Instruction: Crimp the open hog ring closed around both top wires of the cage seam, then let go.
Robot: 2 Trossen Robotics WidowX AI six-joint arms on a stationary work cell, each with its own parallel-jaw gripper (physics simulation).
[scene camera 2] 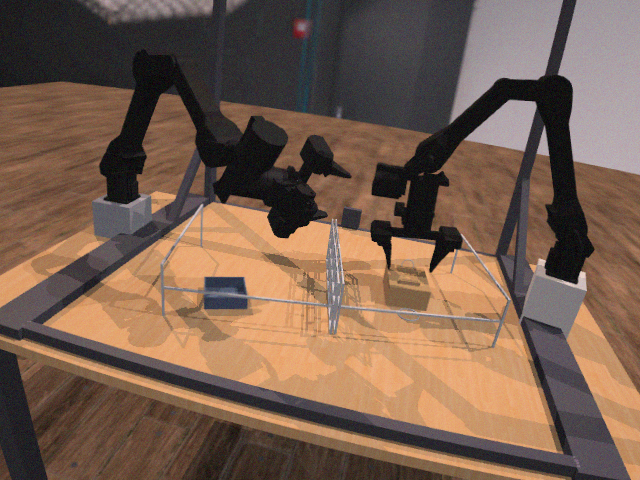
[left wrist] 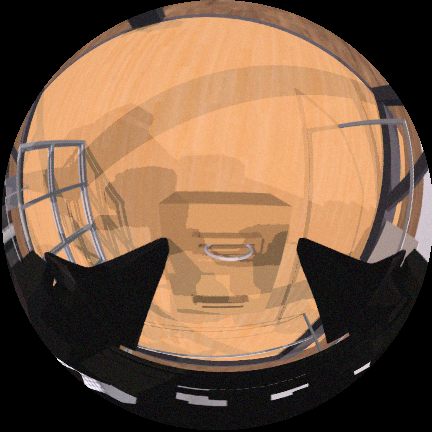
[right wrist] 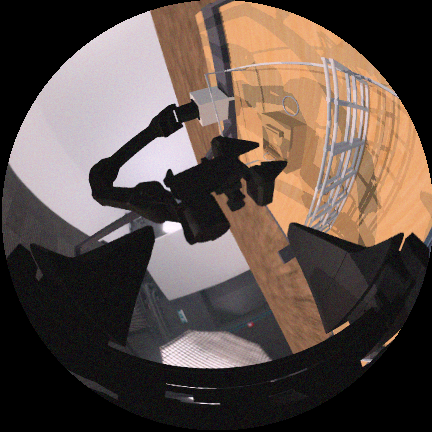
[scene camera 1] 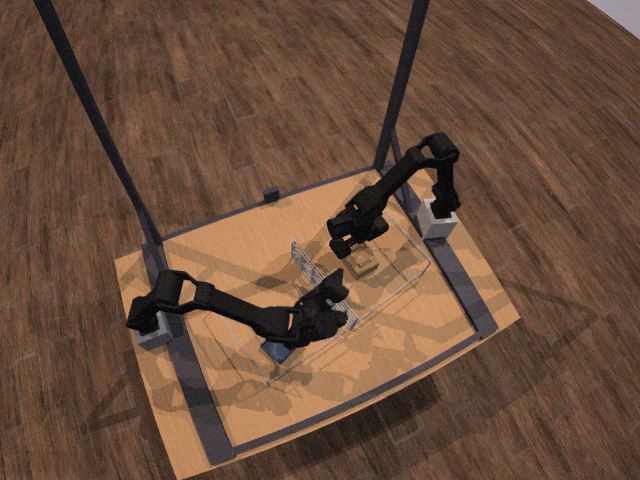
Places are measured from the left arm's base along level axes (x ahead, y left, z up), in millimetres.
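Where they show: left gripper, fingertip midpoint: (scene camera 2: pixel 409 270) (left wrist: pixel 235 245) (right wrist: pixel 271 152) (scene camera 1: pixel 356 247); right gripper, fingertip midpoint: (scene camera 2: pixel 338 195) (right wrist: pixel 222 231) (scene camera 1: pixel 332 275); left arm's base at its link origin: (scene camera 2: pixel 561 273) (right wrist: pixel 195 108) (scene camera 1: pixel 440 210); right arm's base at its link origin: (scene camera 2: pixel 122 198) (scene camera 1: pixel 147 323).
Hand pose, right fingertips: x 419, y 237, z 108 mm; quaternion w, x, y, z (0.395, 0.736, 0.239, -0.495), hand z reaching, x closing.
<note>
Things, the pixels of their top centre, and the offset from my right fingertips.
- silver ring at its top centre: (left wrist: pixel 230 262) dx -113, dy -166, dz -152 mm
- tan block at its top centre: (left wrist: pixel 224 282) (right wrist: pixel 271 143) (scene camera 2: pixel 408 273) (scene camera 1: pixel 359 254) dx -125, dy -138, dz -170 mm
- thin ring at its top centre: (scene camera 2: pixel 408 314) (right wrist: pixel 289 105) dx -160, dy -67, dz -221 mm
- small blue tray at its top centre: (scene camera 2: pixel 225 286) (scene camera 1: pixel 279 344) dx +155, dy +115, dz -198 mm
- thin wire rail at its top centre: (scene camera 2: pixel 248 296) (scene camera 1: pixel 311 353) dx +69, dy +161, dz -163 mm
The upright wire cage seam (scene camera 2: pixel 333 258) (left wrist: pixel 51 170) (right wrist: pixel 330 102) stands mid-table as narrow grid panels. A silver ring (left wrist: pixel 229 259) shows at the slotted top of the tan block (scene camera 2: pixel 407 297) in the left wrist view. A thin ring (scene camera 2: pixel 408 319) (right wrist: pixel 283 106) also shows in front of that block; I cannot tell whether it is the same one. My left gripper (scene camera 1: pixel 360 240) (scene camera 2: pixel 410 268) (left wrist: pixel 235 245) (right wrist: pixel 271 152) is open, pointing down over the block. My right gripper (scene camera 2: pixel 338 195) is open and empty, tilted, above and left of the seam top. The ring's gap is too small to make out.
A small blue tray (scene camera 1: pixel 278 352) (scene camera 2: pixel 225 305) sits on the picture-left side of the seam. A thin wire rail (scene camera 2: pixel 248 296) runs in front of the tray and block, with corner posts. Dark frame beams (scene camera 2: pixel 289 395) edge the table.
</note>
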